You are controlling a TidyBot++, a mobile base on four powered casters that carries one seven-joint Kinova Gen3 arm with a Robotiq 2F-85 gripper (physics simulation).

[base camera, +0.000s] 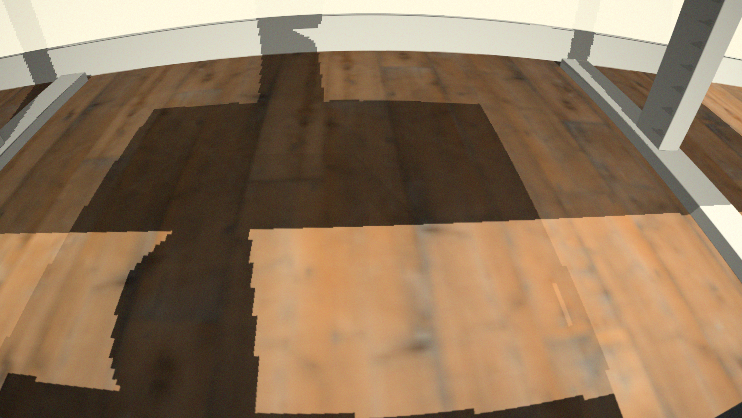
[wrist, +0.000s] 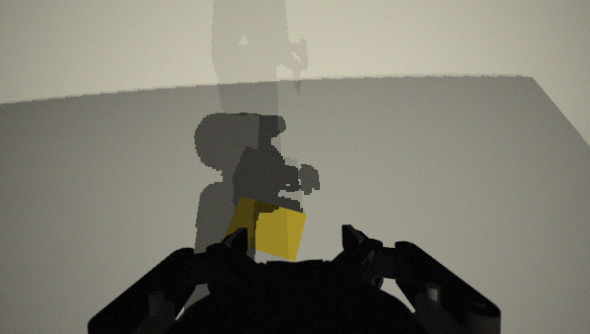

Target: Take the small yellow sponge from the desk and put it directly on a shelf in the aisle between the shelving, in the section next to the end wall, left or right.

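Places are measured from the arm's base along level axes (x left, y down, z back), in centimetres.
Where they show: gripper, fingertip midpoint: (wrist: 294, 237).
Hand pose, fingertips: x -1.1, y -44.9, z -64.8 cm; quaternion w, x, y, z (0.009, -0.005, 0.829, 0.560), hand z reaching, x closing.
Note:
Each offset is from my fingertips to the top centre of the thing. "spot": to the spot under its first point. Level surfaces: height alone.
The small yellow sponge {dx +4.1, dy +8.1, dz -1.5 cm} (wrist: 278, 231) lies on the light grey desk top {dy +12.6 cm} (wrist: 425, 160) in the wrist view, a little left of the middle and slightly turned. My gripper (wrist: 294, 237) is open and empty. Its left fingertip overlaps the sponge's left part in the view, and its right fingertip is to the right of the sponge with a gap. The gripper's body hides what is below the sponge's near edge. How high the fingers are above the desk top is hard to tell. The shelving does not show in either view.
In the base camera view, a grey metal leg {spot: dx -50.2, dy +68.8, dz +2.3 cm} (base camera: 682, 77) stands on a floor bar (base camera: 617, 103) at the right. Another floor bar (base camera: 57, 103) is at the left. A pale skirting board (base camera: 415, 33) runs along the wall behind the wooden floor {dy +84.6 cm} (base camera: 389, 311). Dark shadows cross the floor.

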